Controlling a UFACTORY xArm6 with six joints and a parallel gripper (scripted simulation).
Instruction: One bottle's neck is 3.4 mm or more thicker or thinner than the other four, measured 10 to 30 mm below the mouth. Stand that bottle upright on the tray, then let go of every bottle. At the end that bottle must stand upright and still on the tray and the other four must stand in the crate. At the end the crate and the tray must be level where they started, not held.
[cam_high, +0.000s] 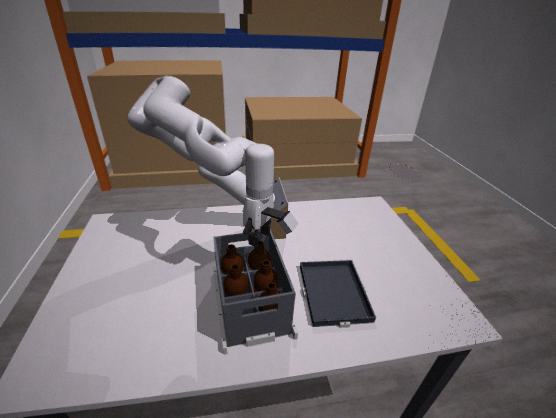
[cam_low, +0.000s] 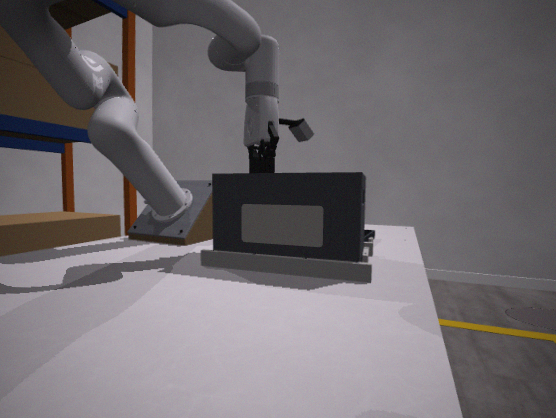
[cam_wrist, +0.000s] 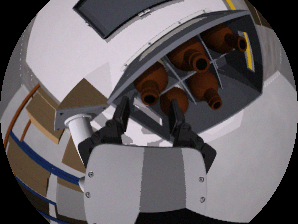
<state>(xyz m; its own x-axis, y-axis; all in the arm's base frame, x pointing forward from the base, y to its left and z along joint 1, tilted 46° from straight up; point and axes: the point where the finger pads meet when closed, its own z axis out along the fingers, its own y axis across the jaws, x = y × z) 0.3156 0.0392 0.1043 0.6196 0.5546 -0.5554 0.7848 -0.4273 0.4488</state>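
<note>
Right now the glass bottle is 110 mm below my hand. Also, from my hand: dark grey crate: 110 mm below, 100 mm ahead, 30 mm to the right; dark tray: 240 mm to the left, 180 mm below, 80 mm ahead.
</note>
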